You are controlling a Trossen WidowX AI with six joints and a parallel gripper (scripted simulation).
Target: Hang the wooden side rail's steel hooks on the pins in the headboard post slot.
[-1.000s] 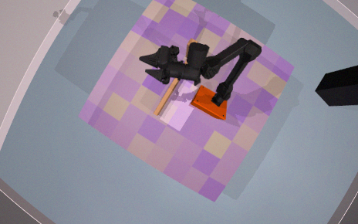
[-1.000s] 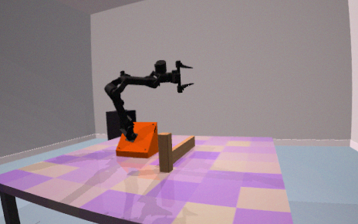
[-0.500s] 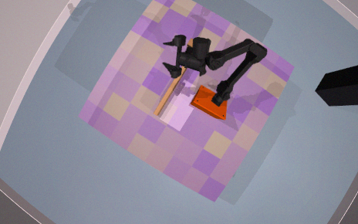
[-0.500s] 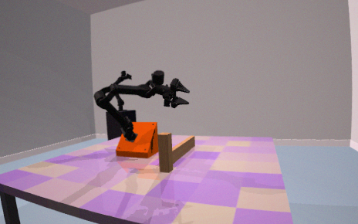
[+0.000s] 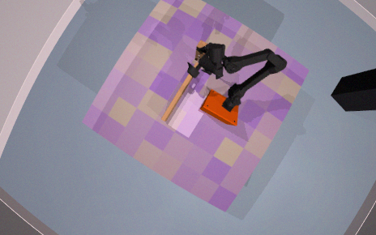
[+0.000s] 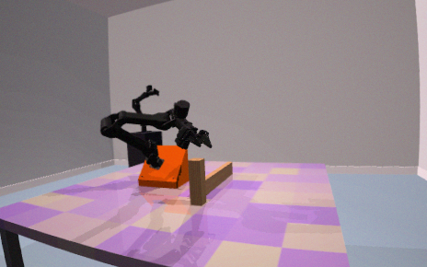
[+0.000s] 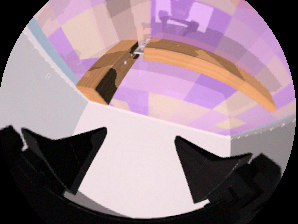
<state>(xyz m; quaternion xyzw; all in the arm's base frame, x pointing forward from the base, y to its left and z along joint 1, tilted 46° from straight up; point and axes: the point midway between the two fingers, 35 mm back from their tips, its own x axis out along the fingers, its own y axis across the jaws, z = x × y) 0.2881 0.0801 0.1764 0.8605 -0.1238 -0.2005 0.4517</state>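
Right now my gripper tip is 130 mm above the wooden headboard post, 100 mm to the left of it and 10 mm short of it.
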